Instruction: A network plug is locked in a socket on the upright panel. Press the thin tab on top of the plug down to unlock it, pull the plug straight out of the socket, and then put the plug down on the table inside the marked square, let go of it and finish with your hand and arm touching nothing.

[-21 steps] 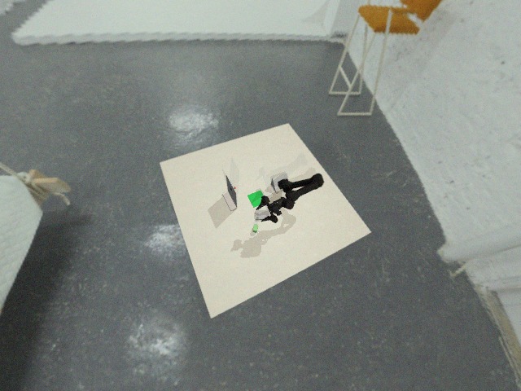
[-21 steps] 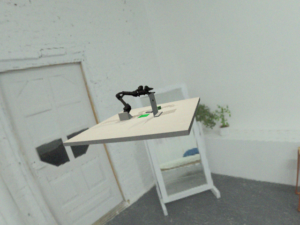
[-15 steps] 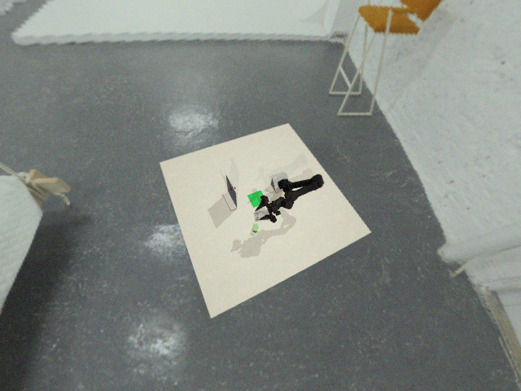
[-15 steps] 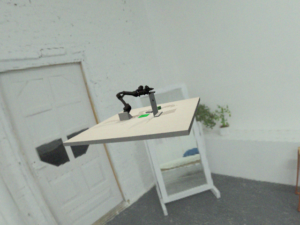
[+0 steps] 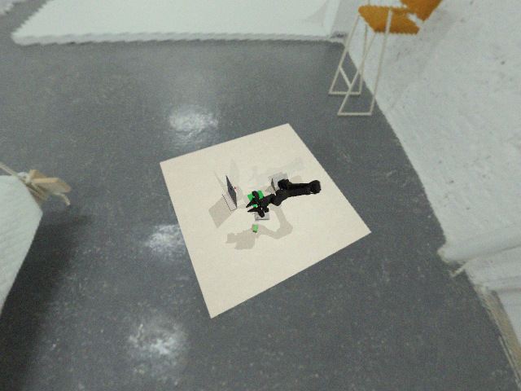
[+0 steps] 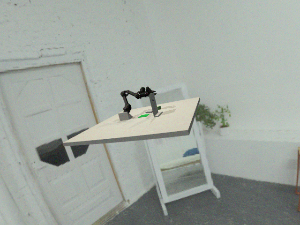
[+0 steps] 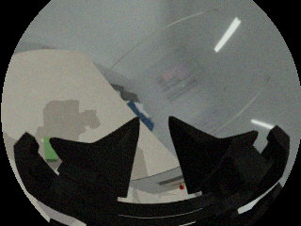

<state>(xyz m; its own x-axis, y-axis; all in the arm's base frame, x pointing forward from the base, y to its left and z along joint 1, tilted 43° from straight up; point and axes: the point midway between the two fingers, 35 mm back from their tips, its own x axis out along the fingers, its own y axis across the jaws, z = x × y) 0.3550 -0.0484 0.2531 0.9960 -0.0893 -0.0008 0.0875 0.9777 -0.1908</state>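
My gripper tip is now 10 mm past the network plug, 220 mm to the left of it and 60 mm above it. From my gripper tip the other things lie so: flat grey block (130 mm behind, 10 mm to the left, 220 mm below); then upright panel (10 mm ahead, 220 mm to the right, 120 mm below); then green square (180 mm behind, 140 mm to the right, 230 mm below).
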